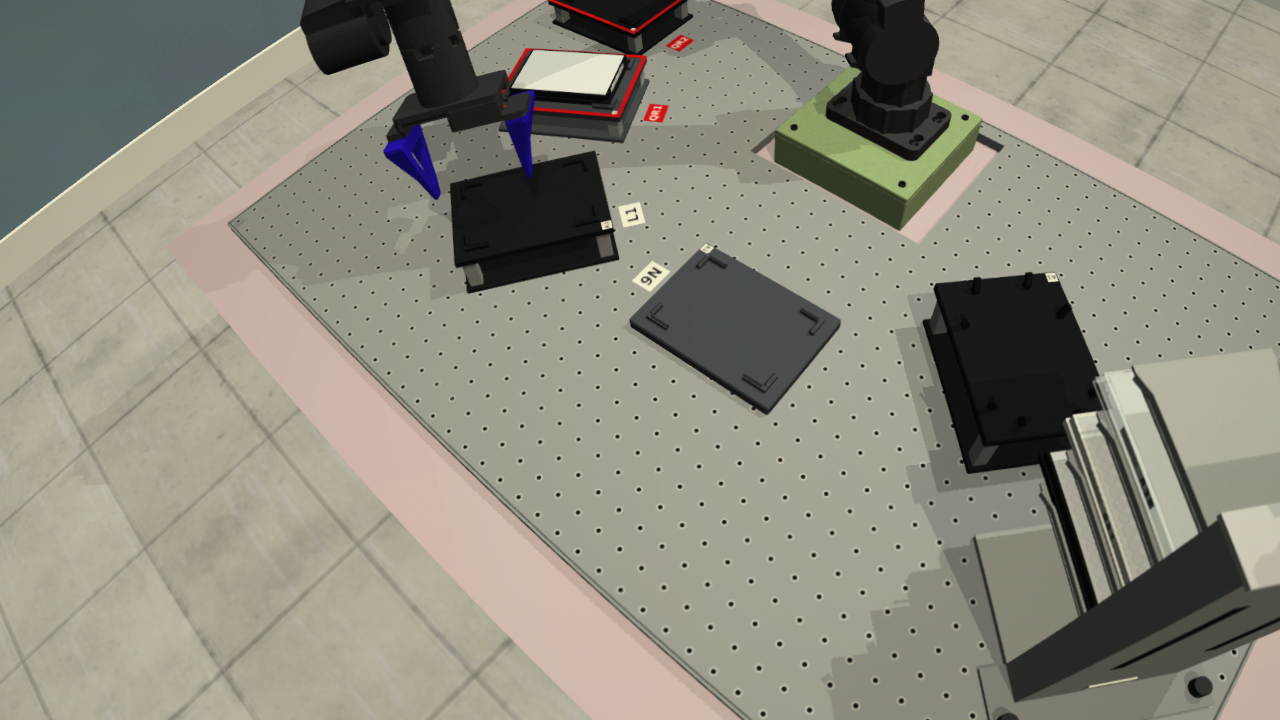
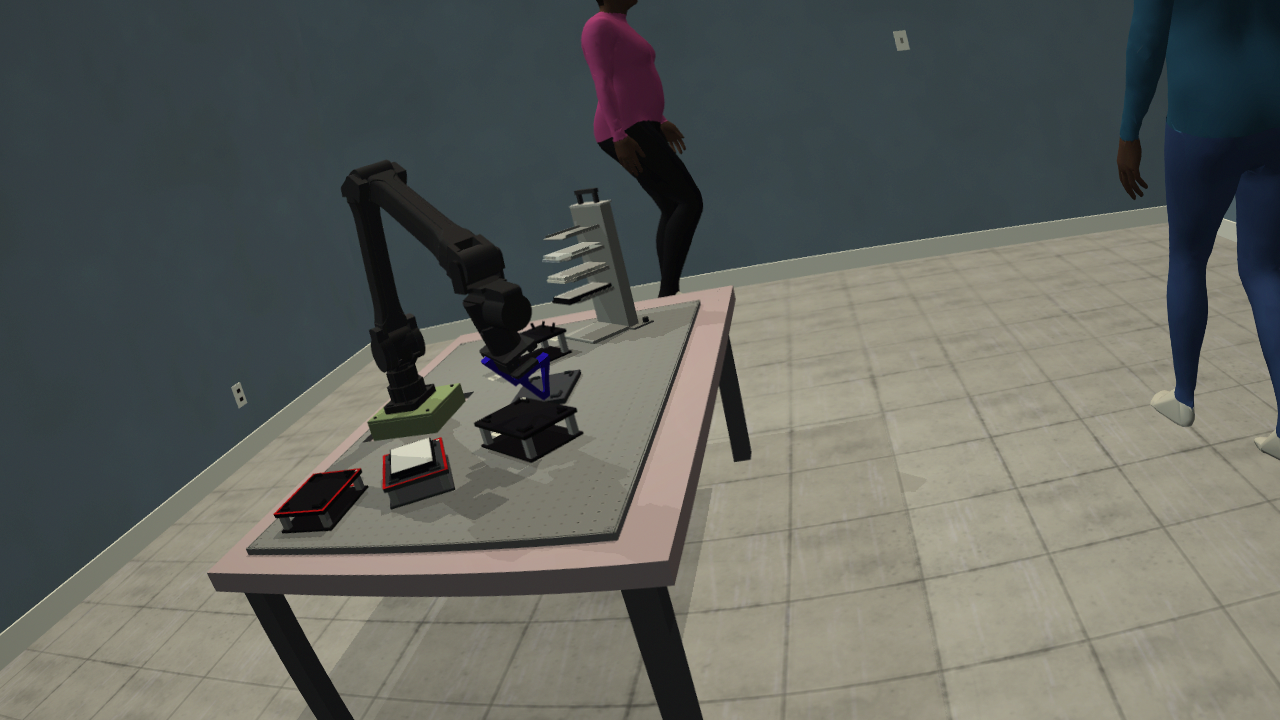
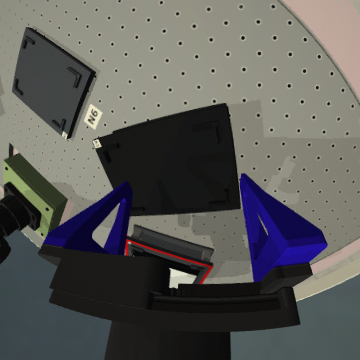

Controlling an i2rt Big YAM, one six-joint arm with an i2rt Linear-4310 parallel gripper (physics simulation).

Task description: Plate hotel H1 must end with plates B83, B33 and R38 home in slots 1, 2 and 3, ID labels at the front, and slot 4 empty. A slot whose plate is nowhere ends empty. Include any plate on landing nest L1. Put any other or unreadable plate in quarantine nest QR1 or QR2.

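Frame: origin at the arm's base, x back, y right, z up, level; metres.
Seen in the pictures: gripper, fingertip midpoint: (image 1: 483,186) (image 2: 532,390) (image 3: 182,182); arm's base, origin of the base link: (image 1: 887,119) (image 2: 411,402) (image 3: 23,205).
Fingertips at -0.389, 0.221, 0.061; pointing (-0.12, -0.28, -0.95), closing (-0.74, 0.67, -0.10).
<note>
Pixels of each thing's top centre, then the offset from my fingertips to it, as dx, dy, dz.
- landing nest L1, middle of its top: (image 1: 525,199) (image 3: 162,176) (image 2: 522,412) +0.035, -0.011, -0.042
- black plate with a white top, middle of its top: (image 1: 567,71) (image 2: 410,455) (image 3: 161,275) +0.213, +0.117, -0.043
- red-rimmed nest QR1, middle of its top: (image 1: 568,76) (image 2: 412,459) (image 3: 162,272) +0.213, +0.117, -0.052
- Red-rimmed nest QR2, middle of its top: (image 2: 316,488) +0.388, +0.205, -0.052
- dark-edged plate, middle of its top: (image 1: 1125,522) (image 2: 581,290) +0.065, -0.623, +0.021
- Dark grey nest N6, middle of its top: (image 1: 734,316) (image 3: 39,81) (image 2: 544,384) +0.077, -0.253, -0.080
- raised black nest with upright pegs, middle of its top: (image 1: 1029,340) (image 2: 523,331) +0.188, -0.490, -0.022
My gripper (image 1: 483,186) (image 2: 534,390) (image 3: 182,182) is open and empty, its blue fingers above landing nest L1 (image 1: 510,228) (image 2: 528,418) (image 3: 170,165). L1 is black, with corner brackets and no plate on it. A black plate with a white top (image 1: 568,73) (image 2: 413,456) (image 3: 182,277) rests on red-rimmed nest QR1 (image 1: 629,86) (image 3: 169,252). Red-rimmed nest QR2 (image 1: 617,12) (image 2: 319,492) bears no plate. Hotel H1 (image 1: 1118,617) (image 2: 606,259) holds a dark-edged plate (image 2: 581,293) lowest and white plates (image 2: 577,272) (image 2: 572,252) above; its top shelf (image 2: 568,233) looks bare. Their ID labels cannot be read.
Dark grey nest N6 (image 1: 733,322) (image 3: 52,82) lies beside L1, toward the hotel. A raised black nest with upright pegs (image 1: 1011,349) (image 2: 547,336) stands close to the hotel. The arm's green base block (image 1: 841,179) (image 2: 416,419) (image 3: 37,190) stands at the table's other side.
</note>
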